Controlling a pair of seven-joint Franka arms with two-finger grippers.
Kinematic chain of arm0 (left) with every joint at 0, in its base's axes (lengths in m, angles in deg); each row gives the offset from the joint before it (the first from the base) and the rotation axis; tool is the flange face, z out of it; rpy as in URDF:
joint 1: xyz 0 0 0.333 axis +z
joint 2: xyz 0 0 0 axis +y
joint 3: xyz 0 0 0.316 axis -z
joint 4: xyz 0.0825 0 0 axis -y
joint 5: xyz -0.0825 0 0.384 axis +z
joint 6: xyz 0 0 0 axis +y
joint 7: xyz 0.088 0 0 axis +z
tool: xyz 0 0 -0.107 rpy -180 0 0
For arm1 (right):
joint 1: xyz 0 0 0.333 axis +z
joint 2: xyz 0 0 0 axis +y
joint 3: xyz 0 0 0.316 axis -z
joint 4: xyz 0.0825 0 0 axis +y
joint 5: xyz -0.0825 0 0.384 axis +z
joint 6: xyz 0 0 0 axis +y
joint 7: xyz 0.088 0 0 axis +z
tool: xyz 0 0 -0.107 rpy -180 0 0
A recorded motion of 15 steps. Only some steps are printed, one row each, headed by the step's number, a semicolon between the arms.
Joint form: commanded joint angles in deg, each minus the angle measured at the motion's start. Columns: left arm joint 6, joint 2, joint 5, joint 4, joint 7, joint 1, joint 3; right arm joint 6, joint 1, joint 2, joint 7, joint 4, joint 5, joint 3.
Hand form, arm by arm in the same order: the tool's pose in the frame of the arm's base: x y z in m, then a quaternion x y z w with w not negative. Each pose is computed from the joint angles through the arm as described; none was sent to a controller.
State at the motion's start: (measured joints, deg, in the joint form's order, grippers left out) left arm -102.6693 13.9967 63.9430 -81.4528 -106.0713 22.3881 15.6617; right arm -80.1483 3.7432 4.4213 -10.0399 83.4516 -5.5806 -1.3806
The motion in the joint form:
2: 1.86 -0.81 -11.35 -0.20 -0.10 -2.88 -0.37; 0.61 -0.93 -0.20 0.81 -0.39 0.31 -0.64
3: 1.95 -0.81 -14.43 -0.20 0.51 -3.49 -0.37; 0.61 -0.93 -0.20 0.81 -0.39 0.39 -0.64
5: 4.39 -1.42 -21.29 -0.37 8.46 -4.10 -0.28; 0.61 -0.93 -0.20 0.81 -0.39 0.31 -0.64
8: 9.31 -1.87 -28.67 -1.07 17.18 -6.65 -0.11; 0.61 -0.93 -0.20 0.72 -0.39 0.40 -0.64
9: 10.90 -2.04 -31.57 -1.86 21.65 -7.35 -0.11; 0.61 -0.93 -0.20 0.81 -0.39 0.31 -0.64
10: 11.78 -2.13 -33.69 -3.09 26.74 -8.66 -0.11; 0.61 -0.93 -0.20 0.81 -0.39 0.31 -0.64
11: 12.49 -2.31 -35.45 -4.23 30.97 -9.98 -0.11; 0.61 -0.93 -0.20 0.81 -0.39 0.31 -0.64
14: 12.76 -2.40 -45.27 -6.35 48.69 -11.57 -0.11; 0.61 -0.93 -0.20 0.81 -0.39 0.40 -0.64
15: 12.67 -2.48 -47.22 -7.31 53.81 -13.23 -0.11; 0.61 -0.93 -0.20 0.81 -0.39 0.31 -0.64
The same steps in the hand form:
2: 0.6323 0.1383 0.6094 -0.52982 0.73950 0.30956 0.27678; 0.5570 0.0351 0.6253 0.99579 -0.04346 -0.06151 0.05230
3: 0.6336 0.1285 0.6058 -0.53943 0.74569 0.28681 0.26589; 0.5569 0.0353 0.6253 0.99582 -0.04338 -0.06159 0.05161
5: 0.6279 0.1146 0.6008 -0.61190 0.71578 0.23487 0.24100; 0.5570 0.0351 0.6253 0.99579 -0.04346 -0.06151 0.05230
8: 0.6209 0.0787 0.5863 -0.67509 0.68439 0.19837 0.19108; 0.5569 0.0353 0.6253 0.99579 -0.04416 -0.06156 0.05158
9: 0.6173 0.0674 0.5770 -0.70413 0.66355 0.18745 0.16961; 0.5570 0.0351 0.6253 0.99579 -0.04346 -0.06151 0.05230
10: 0.6152 0.0499 0.5650 -0.72850 0.64252 0.17990 0.15523; 0.5570 0.0351 0.6253 0.99579 -0.04346 -0.06151 0.05230
11: 0.6125 0.0328 0.5553 -0.74657 0.62557 0.17517 0.14357; 0.5570 0.0351 0.6253 0.99579 -0.04346 -0.06151 0.05230
14: 0.6070 -0.0018 0.5324 -0.83988 0.51989 0.12982 0.08635; 0.5569 0.0353 0.6253 0.99583 -0.04337 -0.06161 0.05153
15: 0.6044 -0.0232 0.5247 -0.85650 0.49518 0.12439 0.07573; 0.5570 0.0351 0.6253 0.99579 -0.04346 -0.06151 0.05230

